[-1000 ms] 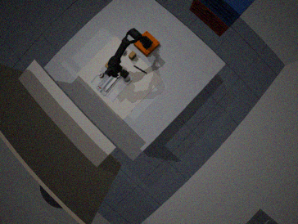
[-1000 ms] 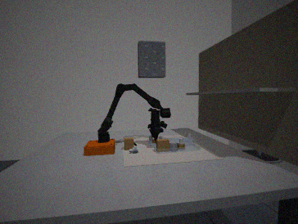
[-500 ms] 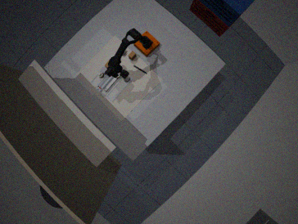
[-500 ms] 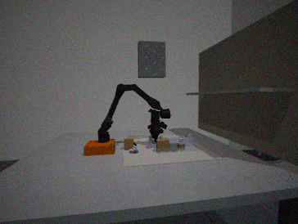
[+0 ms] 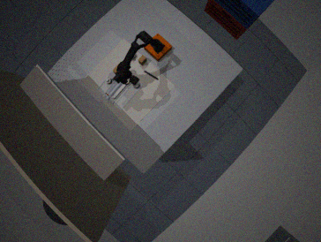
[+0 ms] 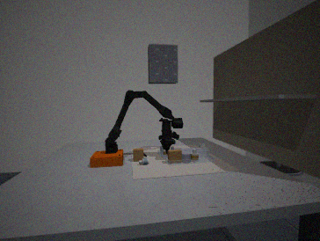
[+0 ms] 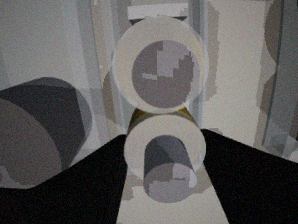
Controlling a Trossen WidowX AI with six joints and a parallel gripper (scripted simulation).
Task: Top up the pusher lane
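Right now the lane is 150 mm ahead of my gripper tip and 10 mm below it. From my gripper tip the other things lie so: brown block (180 mm behind, 60 mm to the right); then thin black stick (160 mm behind, 80 mm to the left, 20 mm below).
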